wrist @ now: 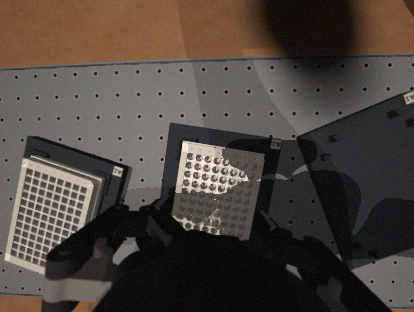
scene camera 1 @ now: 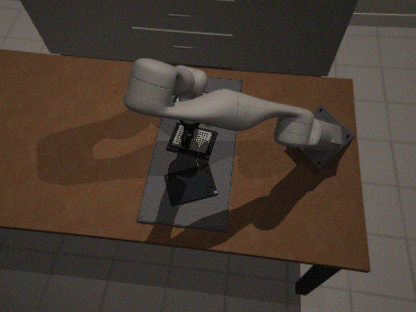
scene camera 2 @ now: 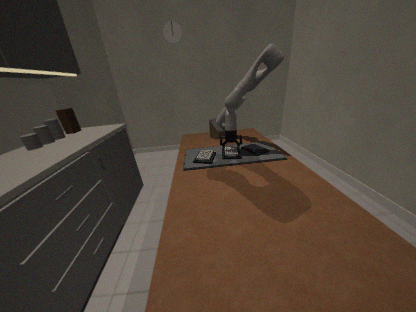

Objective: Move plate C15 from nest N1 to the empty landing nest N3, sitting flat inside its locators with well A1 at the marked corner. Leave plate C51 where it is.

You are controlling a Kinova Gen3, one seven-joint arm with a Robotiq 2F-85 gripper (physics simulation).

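The plate labels are too small to read, so I cannot tell which is C15 or C51. A pale plate with round wells [scene camera 1: 203, 137] [scene camera 2: 231, 151] [wrist: 215, 172] sits in the middle nest [wrist: 176, 134]. A pale plate with square wells [scene camera 2: 205, 156] [wrist: 50, 210] sits in another nest [wrist: 114, 190], left in the wrist view. The empty dark nest [scene camera 1: 195, 186] [scene camera 2: 255, 149] [wrist: 380, 165] stands on the other side, with small locators and an A1 mark. My gripper [scene camera 1: 189, 136] [scene camera 2: 231, 145] [wrist: 212, 211] is open, fingers astride the round-well plate; its body hides the near part. Finger contact and height are unclear.
The nests stand on a grey perforated board [scene camera 1: 220, 212] [scene camera 2: 192, 164] [wrist: 140, 95] on a brown table [scene camera 1: 90, 200] [scene camera 2: 210, 240]. My arm hangs over the board in scene camera 1 and hides part of it. Grey cabinets [scene camera 1: 190, 40] [scene camera 2: 80, 200] stand beside the table.
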